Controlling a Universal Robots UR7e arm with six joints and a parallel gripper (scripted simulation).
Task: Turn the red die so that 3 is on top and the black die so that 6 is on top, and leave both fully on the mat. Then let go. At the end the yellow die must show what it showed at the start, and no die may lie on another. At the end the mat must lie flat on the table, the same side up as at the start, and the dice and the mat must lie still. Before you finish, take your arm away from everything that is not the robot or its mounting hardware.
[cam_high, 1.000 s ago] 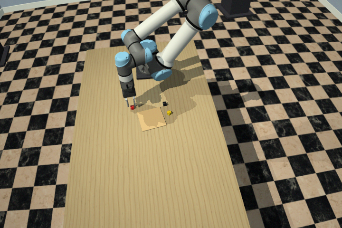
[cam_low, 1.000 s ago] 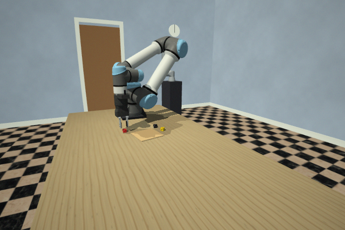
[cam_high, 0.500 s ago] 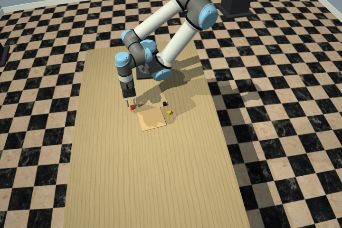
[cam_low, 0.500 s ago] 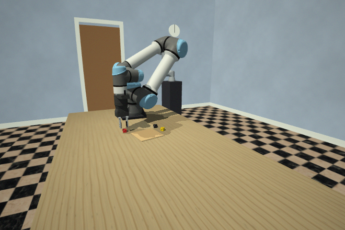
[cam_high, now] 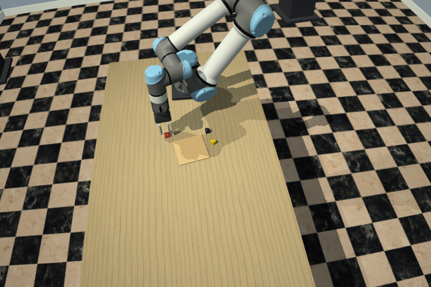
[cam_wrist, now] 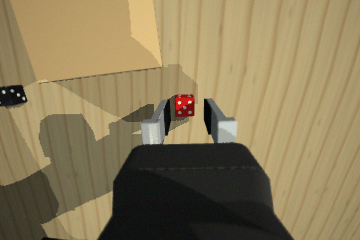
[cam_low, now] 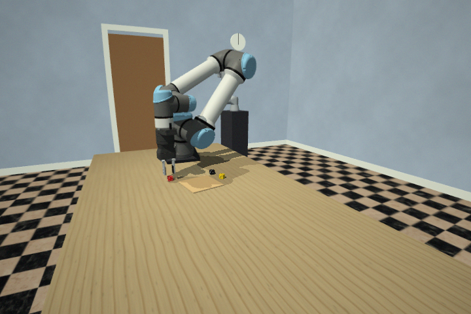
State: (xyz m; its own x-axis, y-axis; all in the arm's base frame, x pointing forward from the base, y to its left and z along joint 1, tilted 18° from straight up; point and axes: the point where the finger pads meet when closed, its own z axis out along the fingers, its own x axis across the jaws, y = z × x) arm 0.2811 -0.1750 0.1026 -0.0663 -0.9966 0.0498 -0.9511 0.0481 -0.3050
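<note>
My gripper is now 4 cm above the red die. Round my hand: black die (3 cm ahead, 19 cm to the left, 4 cm below); then yellow die (11 cm ahead, 20 cm to the left, 4 cm below); then tan mat (11 cm ahead, 9 cm to the left, 5 cm below).
</note>
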